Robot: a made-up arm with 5 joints. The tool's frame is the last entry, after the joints. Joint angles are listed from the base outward. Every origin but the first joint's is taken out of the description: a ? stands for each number. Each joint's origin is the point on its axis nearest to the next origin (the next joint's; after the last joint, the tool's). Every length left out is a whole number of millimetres.
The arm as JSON. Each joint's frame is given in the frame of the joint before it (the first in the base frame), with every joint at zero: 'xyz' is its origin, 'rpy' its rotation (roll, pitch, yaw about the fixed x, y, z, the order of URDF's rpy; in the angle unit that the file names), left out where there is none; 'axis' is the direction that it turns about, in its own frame. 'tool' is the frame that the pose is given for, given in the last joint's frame.
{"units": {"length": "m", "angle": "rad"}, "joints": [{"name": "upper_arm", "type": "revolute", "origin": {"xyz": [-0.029, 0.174, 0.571], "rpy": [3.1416, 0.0, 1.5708]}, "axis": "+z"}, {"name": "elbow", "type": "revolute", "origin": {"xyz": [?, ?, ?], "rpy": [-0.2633, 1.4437, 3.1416]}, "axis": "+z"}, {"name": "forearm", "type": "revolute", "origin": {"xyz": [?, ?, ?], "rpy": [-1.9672, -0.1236, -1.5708]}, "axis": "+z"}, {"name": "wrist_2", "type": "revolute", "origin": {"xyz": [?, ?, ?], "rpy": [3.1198, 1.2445, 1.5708]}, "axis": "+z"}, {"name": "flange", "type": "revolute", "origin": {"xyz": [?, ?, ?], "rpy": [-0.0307, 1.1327, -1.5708]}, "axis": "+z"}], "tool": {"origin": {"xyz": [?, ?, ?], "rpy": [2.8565, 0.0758, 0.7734]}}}
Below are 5 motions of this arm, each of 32 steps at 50 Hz.
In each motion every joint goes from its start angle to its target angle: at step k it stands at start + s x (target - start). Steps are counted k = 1, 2, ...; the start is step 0. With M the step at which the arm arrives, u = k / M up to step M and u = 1 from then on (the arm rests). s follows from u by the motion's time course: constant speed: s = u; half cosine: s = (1 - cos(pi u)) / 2; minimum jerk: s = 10 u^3 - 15 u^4 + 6 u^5.
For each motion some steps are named. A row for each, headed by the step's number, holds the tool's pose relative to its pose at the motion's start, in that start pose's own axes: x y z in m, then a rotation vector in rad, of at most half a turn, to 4 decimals.
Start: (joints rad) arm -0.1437 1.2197 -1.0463 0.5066 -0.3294
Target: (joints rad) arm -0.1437 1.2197 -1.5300 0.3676 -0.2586
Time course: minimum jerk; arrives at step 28
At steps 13, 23, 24, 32:
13: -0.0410 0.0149 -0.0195 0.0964 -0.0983 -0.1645
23: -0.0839 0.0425 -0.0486 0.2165 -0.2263 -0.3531
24: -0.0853 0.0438 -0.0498 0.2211 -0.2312 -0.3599
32: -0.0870 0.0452 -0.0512 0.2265 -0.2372 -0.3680

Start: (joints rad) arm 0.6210 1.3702 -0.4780 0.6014 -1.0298
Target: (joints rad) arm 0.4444 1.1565 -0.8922 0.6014 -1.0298
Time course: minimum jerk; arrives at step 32
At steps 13, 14, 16, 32:
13: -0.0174 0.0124 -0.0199 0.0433 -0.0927 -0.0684
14: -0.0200 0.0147 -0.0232 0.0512 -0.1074 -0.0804
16: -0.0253 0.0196 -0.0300 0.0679 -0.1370 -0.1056
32: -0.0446 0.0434 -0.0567 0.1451 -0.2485 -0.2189

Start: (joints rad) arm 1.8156 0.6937 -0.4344 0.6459 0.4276
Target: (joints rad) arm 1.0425 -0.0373 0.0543 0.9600 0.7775
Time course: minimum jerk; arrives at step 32
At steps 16, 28, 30, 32:
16: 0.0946 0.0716 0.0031 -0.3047 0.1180 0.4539
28: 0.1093 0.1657 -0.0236 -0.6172 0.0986 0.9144
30: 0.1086 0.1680 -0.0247 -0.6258 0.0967 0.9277
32: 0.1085 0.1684 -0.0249 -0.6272 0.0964 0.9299

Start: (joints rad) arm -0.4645 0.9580 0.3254 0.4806 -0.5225
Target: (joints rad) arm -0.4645 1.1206 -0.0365 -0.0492 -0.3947
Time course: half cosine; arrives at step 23
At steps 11, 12, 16, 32:
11: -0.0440 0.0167 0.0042 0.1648 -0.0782 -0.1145
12: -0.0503 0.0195 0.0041 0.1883 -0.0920 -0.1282
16: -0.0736 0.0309 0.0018 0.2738 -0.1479 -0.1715
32: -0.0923 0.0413 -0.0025 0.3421 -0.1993 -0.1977

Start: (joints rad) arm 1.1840 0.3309 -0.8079 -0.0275 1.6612
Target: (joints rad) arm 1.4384 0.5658 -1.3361 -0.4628 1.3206
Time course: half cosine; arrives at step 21
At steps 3, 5, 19, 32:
3: 0.0024 -0.0065 -0.0068 0.0272 0.0214 0.0262
5: 0.0064 -0.0169 -0.0192 0.0750 0.0555 0.0718
19: 0.0315 -0.0637 -0.1888 0.6516 0.2110 0.5831
32: 0.0318 -0.0631 -0.1939 0.6685 0.2099 0.5972

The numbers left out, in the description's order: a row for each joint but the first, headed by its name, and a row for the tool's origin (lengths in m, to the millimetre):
elbow: -0.023 -0.03 0.0
forearm: -0.099 0.054 0.0
wrist_2: 0.232 -0.039 0.0
flange: -0.073 0.01 0.0
tool: -0.028 -0.022 0.0

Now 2 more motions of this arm.
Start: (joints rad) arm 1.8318 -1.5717 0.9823 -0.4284 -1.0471
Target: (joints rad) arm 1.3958 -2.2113 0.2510 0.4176 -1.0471
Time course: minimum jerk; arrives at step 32
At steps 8, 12, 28, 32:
8: -0.0184 -0.0071 -0.0203 -0.0601 -0.0557 0.0177
12: -0.0452 -0.0187 -0.0588 -0.1546 -0.1619 0.0234
28: -0.0764 -0.0402 -0.2544 -0.4027 -0.6589 -0.2886
32: -0.0754 -0.0399 -0.2588 -0.4044 -0.6690 -0.3017

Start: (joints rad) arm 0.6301 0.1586 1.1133 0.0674 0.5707
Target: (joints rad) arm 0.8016 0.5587 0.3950 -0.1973 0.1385
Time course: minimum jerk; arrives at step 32
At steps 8, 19, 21, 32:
8: -0.0181 -0.0114 -0.0159 0.0879 -0.0267 -0.0141
19: -0.1178 -0.0213 -0.1245 0.5247 -0.2985 -0.0899
21: -0.1333 -0.0132 -0.1461 0.5906 -0.3688 -0.1047
32: -0.1618 0.0144 -0.1933 0.7151 -0.5432 -0.1401

